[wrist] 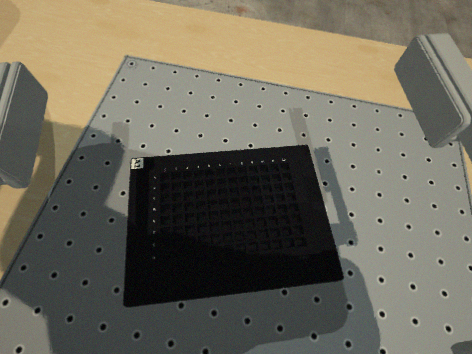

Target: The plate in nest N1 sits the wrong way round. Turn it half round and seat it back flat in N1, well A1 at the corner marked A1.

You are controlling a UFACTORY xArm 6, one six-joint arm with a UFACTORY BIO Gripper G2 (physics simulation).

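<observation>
The dark well plate (230, 205) lies in the black nest (230, 282) in the middle of the wrist view and looks flat, though its edges blend into the nest. Its row of small white numbers runs along the far edge and its column of letters along the left edge, so its lettered corner is at the far left. The nest's pale corner tag (137, 163) is at that same far left corner; its print is blurred. My gripper (230, 145) is open and empty, above the plate, with one finger far out on each side and touching neither plate nor nest.
A grey board (400, 200) with rows of small holes lies under the nest. Its far edge borders a light wooden table top (200, 30). Grey floor shows at the top right. Shadows fall across the board and the near part of the nest.
</observation>
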